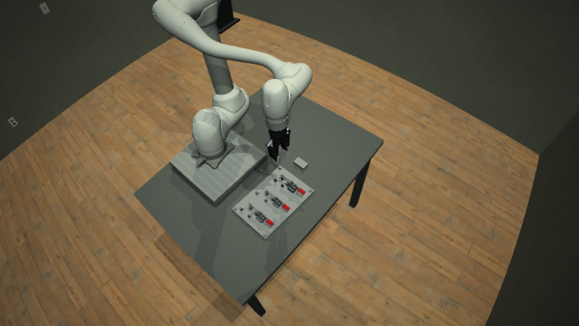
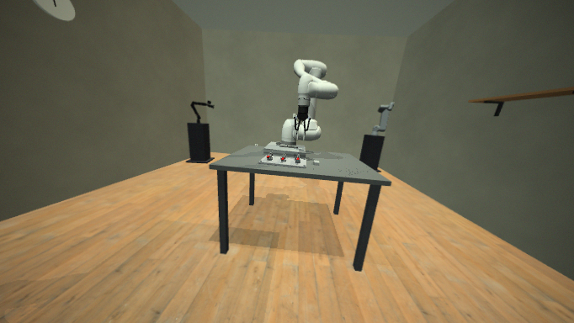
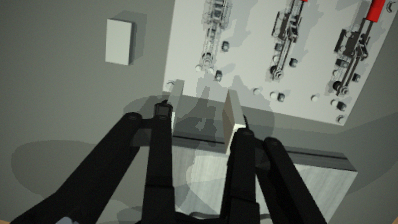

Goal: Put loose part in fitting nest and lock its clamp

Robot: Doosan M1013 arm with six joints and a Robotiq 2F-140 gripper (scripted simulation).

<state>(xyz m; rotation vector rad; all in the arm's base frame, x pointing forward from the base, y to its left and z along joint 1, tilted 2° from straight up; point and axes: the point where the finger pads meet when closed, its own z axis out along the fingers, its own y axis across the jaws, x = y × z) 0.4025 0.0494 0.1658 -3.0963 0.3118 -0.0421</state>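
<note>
Right now my hand is 16 cm above the clamp, 7 cm short of it and 2 cm to the left of it. From my hand the other things lie so: loose part (20 cm below, 14 cm to the left, 3 cm ahead); fixture plate (21 cm below, 12 cm to the right, 2 cm ahead).
</note>
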